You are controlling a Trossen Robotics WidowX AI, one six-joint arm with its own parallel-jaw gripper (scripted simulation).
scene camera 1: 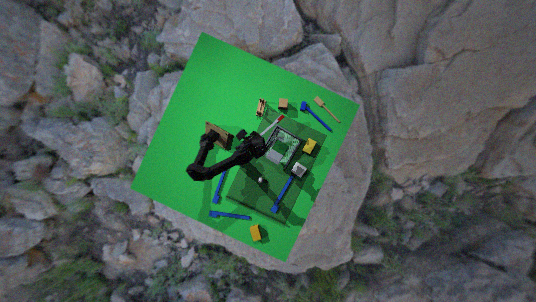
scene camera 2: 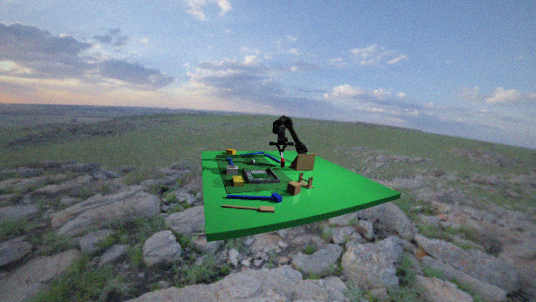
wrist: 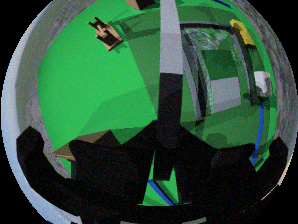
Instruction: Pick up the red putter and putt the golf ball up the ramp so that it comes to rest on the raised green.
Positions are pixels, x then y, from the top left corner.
Scene:
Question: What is the gripper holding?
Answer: A red putter.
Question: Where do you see a dark green course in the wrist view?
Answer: At 238, 125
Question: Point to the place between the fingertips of the gripper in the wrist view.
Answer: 163, 124

